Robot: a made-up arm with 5 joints.
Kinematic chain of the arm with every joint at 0, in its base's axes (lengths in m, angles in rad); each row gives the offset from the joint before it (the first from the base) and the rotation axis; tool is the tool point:
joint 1: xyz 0 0 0.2 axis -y
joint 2: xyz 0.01 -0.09 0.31 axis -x
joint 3: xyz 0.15 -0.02 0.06 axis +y
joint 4: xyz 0 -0.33 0.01 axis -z
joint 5: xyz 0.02 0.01 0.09 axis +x
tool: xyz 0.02 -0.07 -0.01
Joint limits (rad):
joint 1: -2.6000..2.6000
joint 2: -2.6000..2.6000
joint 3: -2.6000..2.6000
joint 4: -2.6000..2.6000
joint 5: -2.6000..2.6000
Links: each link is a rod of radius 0.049 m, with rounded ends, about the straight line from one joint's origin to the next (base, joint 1, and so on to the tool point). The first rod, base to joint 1, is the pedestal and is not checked.
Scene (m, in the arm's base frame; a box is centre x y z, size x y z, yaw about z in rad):
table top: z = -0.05
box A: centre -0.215 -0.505 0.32 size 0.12 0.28 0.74 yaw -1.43
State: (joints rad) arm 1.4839 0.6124 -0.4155 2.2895 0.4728
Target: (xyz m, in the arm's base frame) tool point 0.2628 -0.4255 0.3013
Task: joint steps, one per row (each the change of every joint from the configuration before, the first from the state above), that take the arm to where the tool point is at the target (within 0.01 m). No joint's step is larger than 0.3 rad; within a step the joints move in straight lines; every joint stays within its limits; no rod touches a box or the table.
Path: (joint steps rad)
1: -0.2628 0.0453 -0.1355 0.0278 -0.0683
2: -0.2628 0.0453 -0.1356 0.0279 -0.0683
3: -0.2628 0.0454 -0.1355 0.0278 -0.0682
4: -0.2628 0.0453 -0.1356 0.0278 -0.0683
5: -0.2680 -0.2158 0.0285 0.0398 0.0742
6: -0.2681 -0.2159 0.0284 0.0399 0.0742
7: -0.2680 -0.2158 0.0285 0.0398 0.0741
8: -0.2681 -0.2159 0.0284 0.0399 0.0742
9: -0.2680 -0.2158 0.0285 0.0398 0.0742

